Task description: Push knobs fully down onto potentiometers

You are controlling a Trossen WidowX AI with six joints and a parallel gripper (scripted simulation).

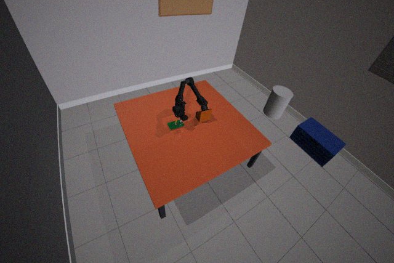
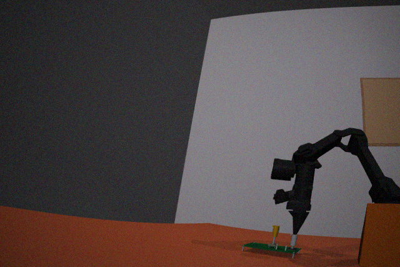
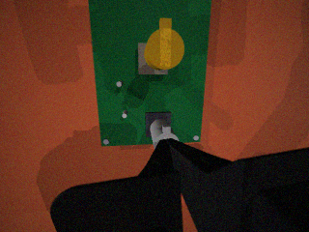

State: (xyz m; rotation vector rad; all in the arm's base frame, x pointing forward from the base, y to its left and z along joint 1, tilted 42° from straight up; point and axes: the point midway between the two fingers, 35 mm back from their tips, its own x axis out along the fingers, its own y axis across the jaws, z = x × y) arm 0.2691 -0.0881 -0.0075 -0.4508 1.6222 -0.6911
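The grey knob lies 1 cm below my gripper tip. From my gripper tip the other things lie so: yellow knob: 6 cm ahead, 1 cm to the right, 1 cm above.
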